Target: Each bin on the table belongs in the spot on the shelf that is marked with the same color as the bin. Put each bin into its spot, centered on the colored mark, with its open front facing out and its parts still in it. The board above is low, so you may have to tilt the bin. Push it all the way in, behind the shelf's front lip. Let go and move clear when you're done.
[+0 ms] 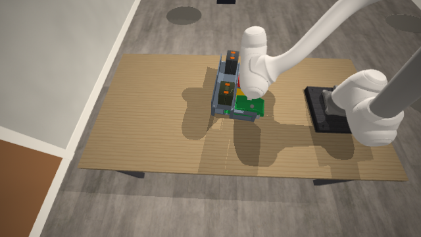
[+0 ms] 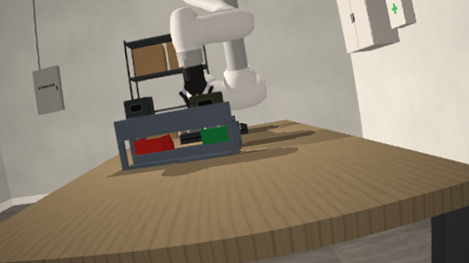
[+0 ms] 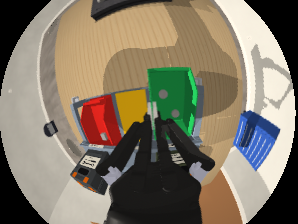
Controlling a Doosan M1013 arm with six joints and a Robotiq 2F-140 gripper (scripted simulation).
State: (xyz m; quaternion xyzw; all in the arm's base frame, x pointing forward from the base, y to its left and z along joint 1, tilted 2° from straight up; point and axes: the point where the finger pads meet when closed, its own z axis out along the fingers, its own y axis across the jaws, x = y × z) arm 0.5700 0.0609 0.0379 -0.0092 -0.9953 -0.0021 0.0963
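Now: the green bin 1 cm behind my hand, 5 cm to the left of it and 4 cm below it. Round my hand: red bin 4 cm ahead, 18 cm to the right, 5 cm below.
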